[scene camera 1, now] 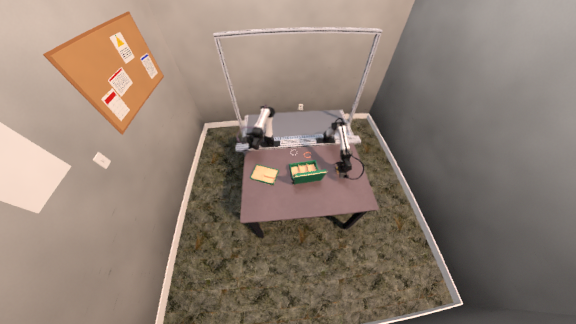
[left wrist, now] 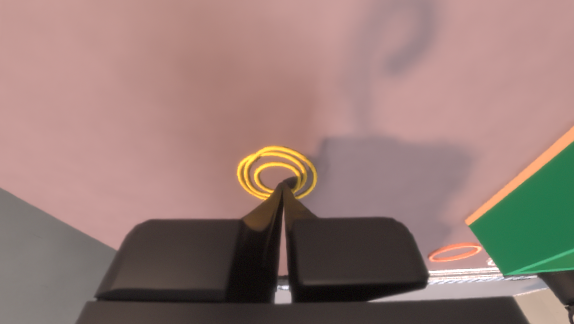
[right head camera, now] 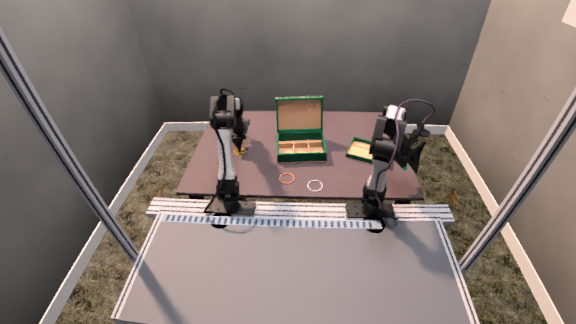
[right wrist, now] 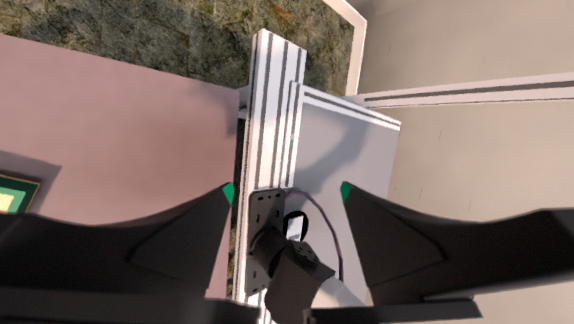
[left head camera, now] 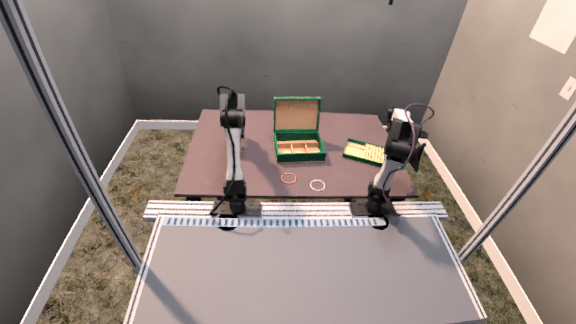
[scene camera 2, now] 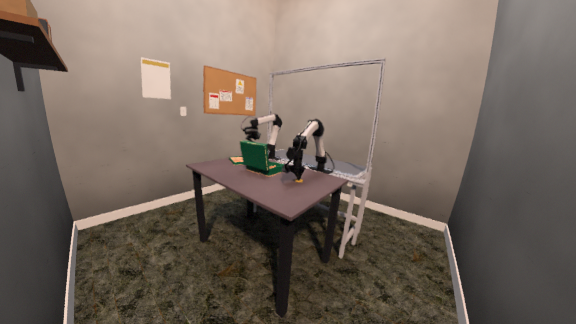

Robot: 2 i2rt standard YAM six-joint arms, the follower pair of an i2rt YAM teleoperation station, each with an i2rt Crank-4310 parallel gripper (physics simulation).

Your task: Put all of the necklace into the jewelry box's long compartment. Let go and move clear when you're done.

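Places are measured from the left arm's base along level axes (x down, y right, z back), in millimetres.
Pixels of known places: left gripper, fingertip midpoint: (scene camera 1: 337,169) (left wrist: 283,185) (right head camera: 240,151) (scene camera 2: 299,180); right gripper, fingertip midpoint: (right head camera: 411,171) (right wrist: 286,184) (left head camera: 410,170) (scene camera 2: 256,142); left arm's base at its link origin: (scene camera 1: 325,141) (right head camera: 232,208) (left head camera: 237,209) (scene camera 2: 320,170); right arm's base at its link origin: (scene camera 1: 270,144) (right head camera: 369,211) (right wrist: 263,241) (left head camera: 372,209) (scene camera 2: 271,158).
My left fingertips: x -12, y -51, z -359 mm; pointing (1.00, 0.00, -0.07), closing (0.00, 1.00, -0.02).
Observation:
For each thing: its top centre in the pictures, then the offset to it from my left fingertips. "spot": a spot on its surface instead.
- necklace at its top centre: (left wrist: 277,183) (scene camera 2: 299,179) dx -3, dy -4, dz -7 mm
- green-rimmed tray at its top centre: (right head camera: 370,149) (left head camera: 365,150) (scene camera 1: 264,173) (scene camera 2: 239,158) dx -24, dy +658, dz -39 mm
- orange ring at its top centre: (left wrist: 454,254) (left head camera: 288,178) dx -2, dy +260, dz +172 mm
- white ring at its top centre: (left head camera: 317,185) dx -2, dy +390, dz +208 mm
- raised lid at a spot on its surface: (left head camera: 297,98) spot: dx -228, dy +289, dz -163 mm
The necklace (left wrist: 275,147) (right head camera: 239,151) (scene camera 2: 299,181) is a coil of thin yellow loops, low at the table's left side in the right head view. My left gripper (left wrist: 283,185) (right head camera: 239,148) (scene camera 2: 298,178) points down, its fingertips together over the coil's near strands, pinching them; the pinched part is hidden behind the fingers. The jewelry box (left head camera: 301,157) (right head camera: 301,156) (left wrist: 525,225) is green with its lid raised. Three small tan compartments lie at its front, and a long strip lies behind them. My right gripper (right wrist: 286,184) (right head camera: 414,156) is open and empty, high near the table's right edge.
A green-rimmed tray (left head camera: 357,159) (right head camera: 359,158) with tan sections lies right of the box in the head views. An orange ring (left head camera: 281,178) (left wrist: 432,256) and a white ring (left head camera: 310,185) lie in front of the box. The raised lid (left head camera: 297,98) stands at the box's back.

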